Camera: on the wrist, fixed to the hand. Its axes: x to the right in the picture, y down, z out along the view.
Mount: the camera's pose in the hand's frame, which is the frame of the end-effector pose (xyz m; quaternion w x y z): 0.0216 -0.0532 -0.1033 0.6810 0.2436 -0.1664 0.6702
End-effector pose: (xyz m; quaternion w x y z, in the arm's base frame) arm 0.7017 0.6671 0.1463 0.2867 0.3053 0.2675 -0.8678
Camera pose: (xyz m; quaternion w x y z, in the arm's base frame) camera 0.6914 0.7628 0.0777 0.7470 0.3126 -0.2815 -0.5148
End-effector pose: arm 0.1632 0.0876 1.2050 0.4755 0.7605 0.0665 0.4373
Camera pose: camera 0.1179 0.1961 1.1935 0.1434 -0.7510 0.4370 -0.4737
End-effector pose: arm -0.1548 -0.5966 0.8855 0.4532 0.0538 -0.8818 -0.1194
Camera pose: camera -0.0842 -0.6691 0.9466 0.2288 -0.4638 -0.7410 0.4283
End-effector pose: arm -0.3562 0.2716 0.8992 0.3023 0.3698 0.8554 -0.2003
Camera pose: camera -0.4462 0.3068 0.9673 0.3924 0.8655 0.2356 -0.2037
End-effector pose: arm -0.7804 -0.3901 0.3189 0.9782 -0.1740 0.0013 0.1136
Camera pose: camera -0.7437 -0.4691 0.2390 0.6326 0.1396 -0.0176 0.7616
